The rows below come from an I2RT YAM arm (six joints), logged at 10 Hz.
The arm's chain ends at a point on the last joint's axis. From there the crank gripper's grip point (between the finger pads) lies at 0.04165 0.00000 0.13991 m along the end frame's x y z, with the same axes.
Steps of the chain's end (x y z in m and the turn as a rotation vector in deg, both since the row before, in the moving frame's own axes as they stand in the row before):
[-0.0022 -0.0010 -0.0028 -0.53 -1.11 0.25]
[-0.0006 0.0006 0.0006 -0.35 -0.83 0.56]
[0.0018 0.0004 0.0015 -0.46 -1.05 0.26]
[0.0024 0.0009 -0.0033 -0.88 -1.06 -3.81]
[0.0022 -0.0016 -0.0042 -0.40 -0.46 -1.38]
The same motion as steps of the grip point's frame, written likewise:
[-0.0049 0.0005 -0.0020 -0.53 -1.11 0.25]
[-0.0026 0.0019 0.0012 -0.35 -0.83 0.56]
[-0.0008 0.0017 0.0022 -0.46 -1.05 0.26]
[-0.0002 0.0004 -0.0025 -0.88 -1.06 -3.81]
[0.0011 -0.0016 -0.0039 -0.40 -0.46 -1.38]

